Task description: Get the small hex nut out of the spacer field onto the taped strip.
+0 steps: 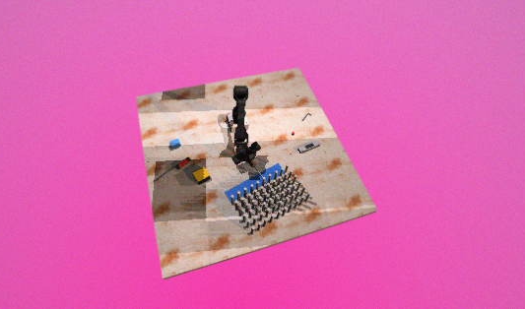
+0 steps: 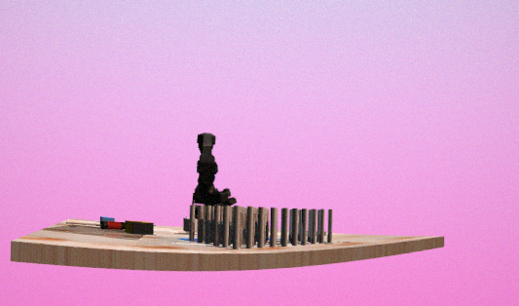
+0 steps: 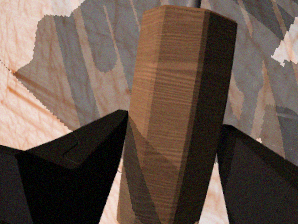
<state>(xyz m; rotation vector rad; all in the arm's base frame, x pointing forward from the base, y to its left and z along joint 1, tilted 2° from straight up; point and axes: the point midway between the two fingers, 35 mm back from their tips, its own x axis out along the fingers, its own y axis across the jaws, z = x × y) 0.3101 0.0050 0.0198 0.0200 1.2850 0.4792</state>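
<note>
The blue taped strip lies 14 cm ahead of my gripper tip and 4 cm below it. From my gripper tip the other things lie so: red piece 17 cm behind, 34 cm to the left, 3 cm below; yellow block 4 cm ahead, 32 cm to the right, 1 cm below; brown-handled tool 10 cm ahead, 3 cm to the left.
</note>
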